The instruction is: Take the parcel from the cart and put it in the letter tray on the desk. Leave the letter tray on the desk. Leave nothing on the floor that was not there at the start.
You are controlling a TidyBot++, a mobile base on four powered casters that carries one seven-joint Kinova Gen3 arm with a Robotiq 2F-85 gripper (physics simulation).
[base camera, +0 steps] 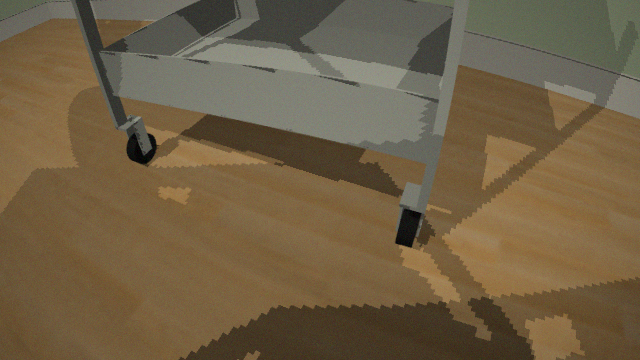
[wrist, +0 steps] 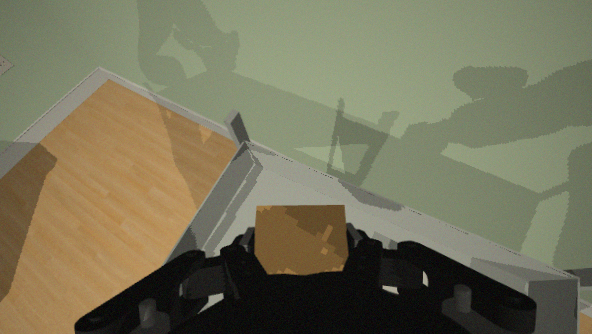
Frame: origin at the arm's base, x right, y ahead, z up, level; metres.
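Seen in the pictures: gripper, fingertip midpoint: (wrist: 300, 238).
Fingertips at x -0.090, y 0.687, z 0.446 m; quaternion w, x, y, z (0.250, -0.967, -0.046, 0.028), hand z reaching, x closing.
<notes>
A point is followed by its place in that frame.
The parcel (wrist: 301, 240) {x -0.089, y 0.682, z 0.468 m}, a brown box, is between the two black fingers in the wrist view. My gripper (wrist: 300, 238) {x -0.090, y 0.687, z 0.446 m} is shut on it and holds it above the cart's top tray. The grey cart shows in the wrist view with its tray wall (wrist: 440, 225) {x 0.074, y 0.731, z 0.325 m}, and in the base camera view with its lower tray's front panel (base camera: 275, 110) {x -0.050, y 0.428, z -0.244 m}. The gripper does not show in the base camera view. The letter tray and the desk do not show in either view.
The cart's black caster wheels (base camera: 141, 148) {x -0.286, y 0.529, z -0.363 m} (base camera: 409, 228) {x 0.091, y 0.366, z -0.355 m} stand on the wooden floor (base camera: 225, 240) {x -0.123, y 0.382, z -0.396 m} (wrist: 125, 200) {x -0.936, y 0.947, z -0.396 m}. A green wall (wrist: 300, 45) {x -0.118, y 1.127, z 0.267 m} with a pale baseboard (wrist: 60, 112) {x -1.516, y 1.421, z -0.354 m} rises behind the cart. Arm-shaped shadows fall on the wall and floor.
</notes>
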